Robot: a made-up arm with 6 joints.
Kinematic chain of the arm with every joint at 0, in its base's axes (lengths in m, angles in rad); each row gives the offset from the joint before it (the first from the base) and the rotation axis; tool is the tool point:
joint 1: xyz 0 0 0.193 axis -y
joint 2: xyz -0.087 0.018 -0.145 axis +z
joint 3: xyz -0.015 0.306 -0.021 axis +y
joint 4: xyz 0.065 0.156 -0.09 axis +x
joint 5: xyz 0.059 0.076 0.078 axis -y
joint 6: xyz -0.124 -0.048 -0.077 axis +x
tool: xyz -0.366 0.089 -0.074
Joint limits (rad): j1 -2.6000..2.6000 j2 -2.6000..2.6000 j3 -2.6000..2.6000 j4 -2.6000..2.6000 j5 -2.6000..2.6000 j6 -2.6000..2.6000
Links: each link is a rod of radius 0.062 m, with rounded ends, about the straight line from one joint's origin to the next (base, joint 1, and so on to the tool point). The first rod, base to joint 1, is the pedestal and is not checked.
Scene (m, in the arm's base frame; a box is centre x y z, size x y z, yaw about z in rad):
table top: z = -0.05
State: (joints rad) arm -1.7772 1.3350 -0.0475 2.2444 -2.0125 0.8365
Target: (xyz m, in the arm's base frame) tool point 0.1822 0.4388 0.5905
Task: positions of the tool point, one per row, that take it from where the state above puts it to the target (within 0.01 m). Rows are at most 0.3 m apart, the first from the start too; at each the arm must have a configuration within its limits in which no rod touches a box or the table.
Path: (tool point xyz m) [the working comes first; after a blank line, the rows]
Joints at the target: -2.2360 2.0952 -0.4406 2.1543 -2.6000 1.0235
Straight joint move there: clear.

1: -0.3265 0.4197 0.3888
2: -0.0985 0.4837 0.5209
3: 0.1822 0.4388 0.5905

